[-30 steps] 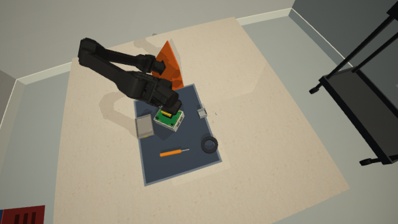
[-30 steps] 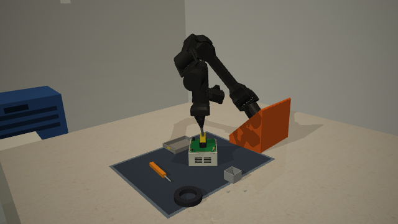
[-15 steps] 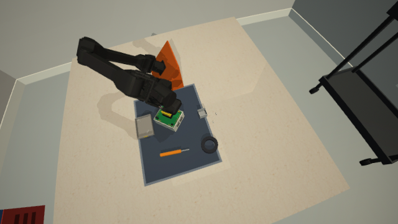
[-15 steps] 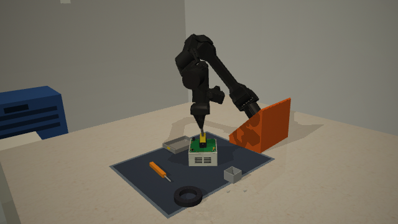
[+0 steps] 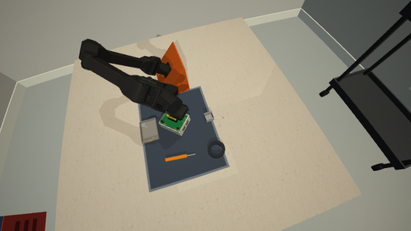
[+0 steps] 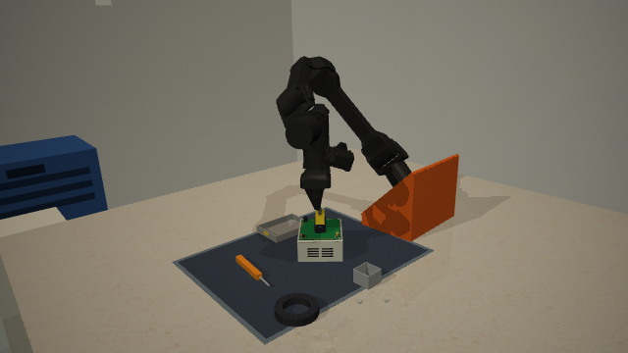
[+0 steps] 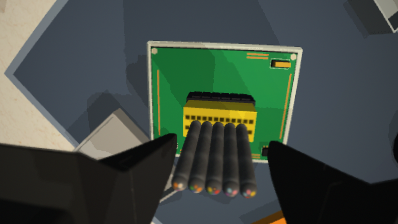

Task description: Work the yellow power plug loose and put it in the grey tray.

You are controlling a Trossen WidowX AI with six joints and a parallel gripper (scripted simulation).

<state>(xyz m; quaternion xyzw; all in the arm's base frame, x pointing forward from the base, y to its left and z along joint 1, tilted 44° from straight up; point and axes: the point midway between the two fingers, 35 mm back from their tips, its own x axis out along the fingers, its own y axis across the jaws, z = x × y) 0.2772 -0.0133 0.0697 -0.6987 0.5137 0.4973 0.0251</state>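
Now: the yellow power plug 2 cm below my gripper tip. Round my gripper tip: dark mat 11 cm below, 5 cm ahead.
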